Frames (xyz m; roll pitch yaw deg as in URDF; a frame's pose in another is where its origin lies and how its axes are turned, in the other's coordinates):
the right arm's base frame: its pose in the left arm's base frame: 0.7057 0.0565 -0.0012 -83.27 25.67 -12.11
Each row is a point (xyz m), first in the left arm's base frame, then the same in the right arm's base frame.
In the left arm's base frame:
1: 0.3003 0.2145 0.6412
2: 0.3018 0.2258 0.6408
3: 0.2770 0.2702 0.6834
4: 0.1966 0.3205 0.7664
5: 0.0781 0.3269 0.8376
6: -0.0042 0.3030 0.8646
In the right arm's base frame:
1: -0.6654 -0.3821 0.1150
2: -0.6661 -0.3800 0.1262
3: -0.7148 -0.3992 0.1669
4: -0.8311 -0.4314 0.2033
5: -0.9676 -0.4469 0.1864
6: -1.0473 -0.4433 0.1450

